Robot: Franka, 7 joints.
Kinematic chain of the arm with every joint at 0, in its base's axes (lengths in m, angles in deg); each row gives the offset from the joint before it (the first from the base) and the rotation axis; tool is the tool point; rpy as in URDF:
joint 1: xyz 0 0 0.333 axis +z
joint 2: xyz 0 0 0 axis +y
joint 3: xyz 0 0 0.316 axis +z
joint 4: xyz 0.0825 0 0 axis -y
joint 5: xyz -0.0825 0 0.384 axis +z
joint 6: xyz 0 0 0 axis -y
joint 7: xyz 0.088 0 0 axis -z
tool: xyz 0 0 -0.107 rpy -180 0 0
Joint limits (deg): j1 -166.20..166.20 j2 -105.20..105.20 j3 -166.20..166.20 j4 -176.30..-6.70 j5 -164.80..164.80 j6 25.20..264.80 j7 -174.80..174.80
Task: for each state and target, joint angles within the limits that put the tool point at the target. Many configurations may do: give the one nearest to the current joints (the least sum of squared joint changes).
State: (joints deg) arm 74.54 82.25 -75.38 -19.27 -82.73 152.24 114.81
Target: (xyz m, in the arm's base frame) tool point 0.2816 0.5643 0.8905
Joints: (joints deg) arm 67.66 44.91 -77.87 -6.70 -83.09 157.96 114.81
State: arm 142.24 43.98 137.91 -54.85 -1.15 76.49 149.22
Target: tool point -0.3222 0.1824 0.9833
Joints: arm 123.04 56.65 153.60 -39.97 3.88 77.39 149.22
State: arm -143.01 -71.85 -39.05 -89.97 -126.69 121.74 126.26
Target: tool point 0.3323 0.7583 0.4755
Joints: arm -136.99 -95.93 -51.12 -48.49 -131.18 121.37 126.26
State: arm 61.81 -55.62 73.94 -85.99 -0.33 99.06 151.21
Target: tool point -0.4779 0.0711 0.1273
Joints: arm 60.21 -74.07 117.14 -112.83 7.51 91.90 151.21
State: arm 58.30 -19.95 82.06 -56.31 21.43 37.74 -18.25
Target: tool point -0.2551 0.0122 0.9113
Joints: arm 72.60 -25.50 49.04 -37.14 8.28 25.20 -18.25
